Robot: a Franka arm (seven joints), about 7 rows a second.
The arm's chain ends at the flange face. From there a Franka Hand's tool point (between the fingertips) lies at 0.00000 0.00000 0.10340 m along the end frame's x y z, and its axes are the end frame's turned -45 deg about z.
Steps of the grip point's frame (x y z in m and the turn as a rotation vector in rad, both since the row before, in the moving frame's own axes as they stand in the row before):
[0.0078, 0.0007, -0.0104, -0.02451, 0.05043, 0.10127]
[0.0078, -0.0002, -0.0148, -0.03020, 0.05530, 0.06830]
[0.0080, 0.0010, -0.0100, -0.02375, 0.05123, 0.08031]
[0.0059, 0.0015, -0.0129, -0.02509, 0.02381, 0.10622]
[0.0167, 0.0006, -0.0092, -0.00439, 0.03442, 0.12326]
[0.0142, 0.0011, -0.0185, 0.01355, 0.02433, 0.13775]
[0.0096, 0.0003, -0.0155, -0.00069, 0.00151, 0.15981]
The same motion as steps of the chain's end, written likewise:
[0.0004, -0.0034, -0.0102, 0.01833, 0.05299, 0.10127]
[-0.0009, -0.0040, -0.0146, 0.01775, 0.06046, 0.06830]
[0.0008, -0.0032, -0.0098, 0.01943, 0.05302, 0.08031]
[0.0017, -0.0034, -0.0128, -0.00091, 0.03458, 0.10622]
[0.0093, -0.0094, -0.0091, 0.02123, 0.02744, 0.12326]
[0.0098, -0.0066, -0.0185, 0.02679, 0.00762, 0.13775]
[0.0068, -0.0065, -0.0155, 0.00058, 0.00156, 0.15981]

